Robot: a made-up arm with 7 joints.
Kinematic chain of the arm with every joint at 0, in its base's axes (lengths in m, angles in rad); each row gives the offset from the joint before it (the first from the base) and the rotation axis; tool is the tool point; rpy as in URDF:
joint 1: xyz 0 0 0.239 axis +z
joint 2: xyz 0 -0.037 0.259 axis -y
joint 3: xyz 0 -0.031 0.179 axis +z
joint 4: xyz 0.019 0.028 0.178 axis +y
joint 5: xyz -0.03 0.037 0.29 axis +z
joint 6: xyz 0 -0.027 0.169 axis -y
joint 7: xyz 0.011 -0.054 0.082 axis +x
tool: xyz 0 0 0 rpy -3.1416 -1.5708 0
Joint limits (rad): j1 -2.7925..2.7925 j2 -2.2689..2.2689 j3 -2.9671..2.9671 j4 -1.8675..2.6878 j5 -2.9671..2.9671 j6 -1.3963..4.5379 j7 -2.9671..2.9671
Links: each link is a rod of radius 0.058 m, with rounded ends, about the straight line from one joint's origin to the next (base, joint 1, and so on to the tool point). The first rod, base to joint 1, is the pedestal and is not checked.
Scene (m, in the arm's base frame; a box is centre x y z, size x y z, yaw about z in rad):
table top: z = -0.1
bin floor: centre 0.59 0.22 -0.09 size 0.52 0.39 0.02 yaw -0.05
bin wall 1: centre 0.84 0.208 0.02 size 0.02 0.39 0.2 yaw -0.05
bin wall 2: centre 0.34 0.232 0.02 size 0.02 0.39 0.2 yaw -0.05
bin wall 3: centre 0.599 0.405 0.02 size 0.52 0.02 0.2 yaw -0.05
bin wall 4: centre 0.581 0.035 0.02 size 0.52 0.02 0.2 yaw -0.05
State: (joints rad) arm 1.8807 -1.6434 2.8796 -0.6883 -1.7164 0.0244 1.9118
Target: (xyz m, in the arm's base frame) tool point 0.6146 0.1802 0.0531
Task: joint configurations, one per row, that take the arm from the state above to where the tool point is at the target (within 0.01 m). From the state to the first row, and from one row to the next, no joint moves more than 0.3 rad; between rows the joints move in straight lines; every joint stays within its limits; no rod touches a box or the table.
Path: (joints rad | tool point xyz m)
1: 1.6567 -1.5263 2.5858 -0.7779 -1.8028 0.2074 1.9675 | 0.3151 0.7108 0.2036
2: 1.4327 -1.4091 2.2920 -0.8674 -1.8893 0.3904 2.0233 | 0.5698 0.5833 0.3833
3: 1.2086 -1.2920 1.9982 -0.9570 -1.9757 0.5734 2.0790 | 0.7220 0.3561 0.5865
4: 1.2637 -1.3860 2.0875 -1.2088 -1.8850 0.3337 1.9954 | 0.6912 0.2799 0.4180
5: 1.3187 -1.4800 2.1769 -1.4606 -1.7942 0.0940 1.9118 | 0.6146 0.1802 0.2897
6: 1.1965 -1.6402 2.3061 -1.2463 -1.7914 0.0957 1.9118 | 0.6262 0.1882 0.1732
7: 1.0742 -1.8005 2.4354 -1.0321 -1.7886 0.0973 1.9118 | 0.6146 0.1802 0.0531

